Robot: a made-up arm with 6 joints.
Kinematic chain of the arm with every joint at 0, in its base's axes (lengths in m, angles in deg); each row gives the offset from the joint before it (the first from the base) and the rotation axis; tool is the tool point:
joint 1: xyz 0 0 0.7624 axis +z
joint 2: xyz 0.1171 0 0 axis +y
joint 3: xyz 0 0 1.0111 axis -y
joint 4: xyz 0 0 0.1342 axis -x
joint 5: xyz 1.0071 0 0 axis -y
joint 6: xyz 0.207 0 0 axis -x
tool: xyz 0 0 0
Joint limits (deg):
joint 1: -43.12..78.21
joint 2: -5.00..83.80
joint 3: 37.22..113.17
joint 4: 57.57..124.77
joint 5: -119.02..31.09
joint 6: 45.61..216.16
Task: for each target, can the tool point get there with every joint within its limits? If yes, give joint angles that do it. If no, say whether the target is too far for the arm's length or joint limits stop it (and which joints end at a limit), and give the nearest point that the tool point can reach.
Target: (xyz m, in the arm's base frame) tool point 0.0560 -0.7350 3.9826
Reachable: no: too far | nearest point 0.2445 -0.3361 2.9620 | short by 1.112 m
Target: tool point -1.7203 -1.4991 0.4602
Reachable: no: joint limits stop it (at a limit: joint 2, joint 3, joint 4, joint 5) | nearest point -0.4722 -0.4114 2.4569 | short by 2.594 m
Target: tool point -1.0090 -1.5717 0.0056
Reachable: no: joint limits stop it (at a limit: joint 1, joint 2, joint 3, joint 4) | nearest point 1.1913 -1.3372 0.2185 | short by 2.223 m
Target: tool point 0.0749 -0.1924 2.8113
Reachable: yes | joints 4.54 8.78 104.09 84.15 -73.82 161.57
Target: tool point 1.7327 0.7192 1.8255
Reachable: yes | joints 28.77 63.51 90.37 98.67 -84.05 135.35
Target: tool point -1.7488 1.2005 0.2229
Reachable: no: joint limits stop it (at a limit: joint 1, joint 2, joint 3, joint 5) | nearest point 0.3127 1.9823 0.0758 | short by 2.210 m
